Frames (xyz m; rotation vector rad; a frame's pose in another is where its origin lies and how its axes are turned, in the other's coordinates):
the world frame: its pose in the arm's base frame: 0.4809 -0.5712 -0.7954 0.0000 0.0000 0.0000
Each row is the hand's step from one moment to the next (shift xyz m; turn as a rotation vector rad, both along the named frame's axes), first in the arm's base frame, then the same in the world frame.
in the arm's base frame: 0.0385 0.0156 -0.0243 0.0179 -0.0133 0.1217
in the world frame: 0.0385 0.0156 -0.0243 0.0179 -0.0133 0.1217
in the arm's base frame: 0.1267 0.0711 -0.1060 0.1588 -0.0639 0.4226
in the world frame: 0.1267 0.0711 -0.1060 0.1588 -0.0639 0.4226
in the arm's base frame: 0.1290 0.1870 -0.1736 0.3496 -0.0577 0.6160
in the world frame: 0.1290 0.1870 -0.1736 0.3496 -0.0577 0.6160
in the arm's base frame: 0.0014 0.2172 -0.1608 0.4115 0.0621 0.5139
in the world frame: 0.0014 0.2172 -0.1608 0.4115 0.0621 0.5139
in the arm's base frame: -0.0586 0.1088 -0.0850 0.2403 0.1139 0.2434
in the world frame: -0.0586 0.1088 -0.0850 0.2403 0.1139 0.2434
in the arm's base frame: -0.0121 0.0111 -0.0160 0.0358 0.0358 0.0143
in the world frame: -0.0121 0.0111 -0.0160 0.0358 0.0358 0.0143
